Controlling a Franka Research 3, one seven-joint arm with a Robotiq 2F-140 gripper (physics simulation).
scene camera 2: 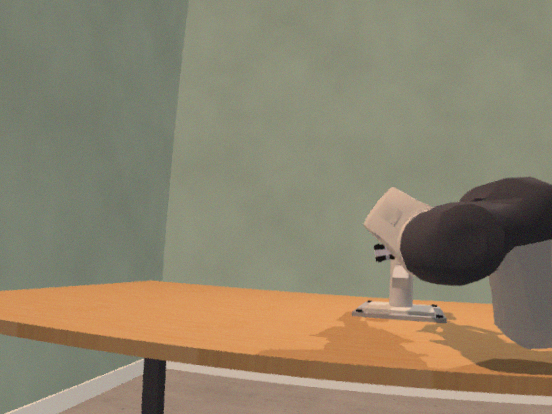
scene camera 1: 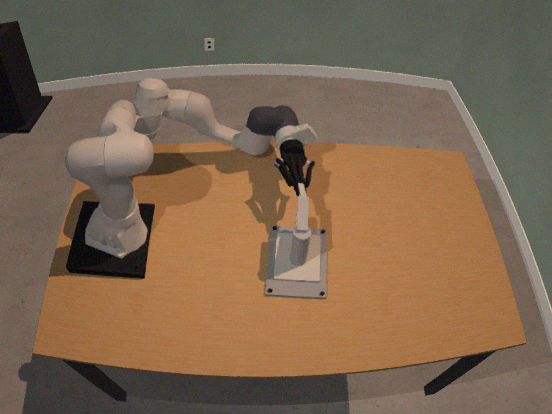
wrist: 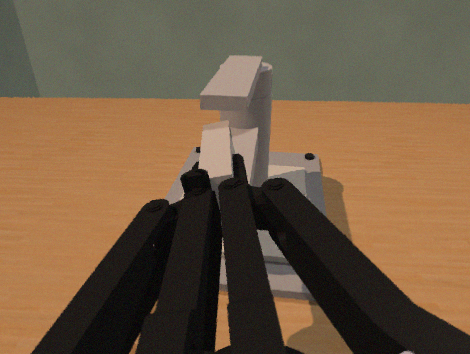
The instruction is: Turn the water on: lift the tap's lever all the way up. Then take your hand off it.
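Note:
The grey-white tap (scene camera 1: 300,250) (scene camera 2: 401,295) (wrist: 264,110) stands upright on its plate. Its flat lever (scene camera 1: 303,210) (wrist: 232,77) sticks out from the top, above the spout (scene camera 2: 400,274) (wrist: 249,142). In the wrist view the lever shows above the fingertips; its exact angle is hard to judge. My gripper (scene camera 1: 301,189) (wrist: 220,142) is shut and empty, its pale tip close to the lever's free end and, in the wrist view, just below it. Whether they touch cannot be told. In scene camera 2 the hand hides the lever and fingertips.
The tap's grey base plate (scene camera 1: 295,289) (scene camera 2: 376,314) (wrist: 313,170) has dark bolts at its corners and lies on the wooden table (scene camera 1: 400,260) (scene camera 2: 200,320) (wrist: 90,165). The arm's black base (scene camera 1: 110,267) is at the table's left in scene camera 1.

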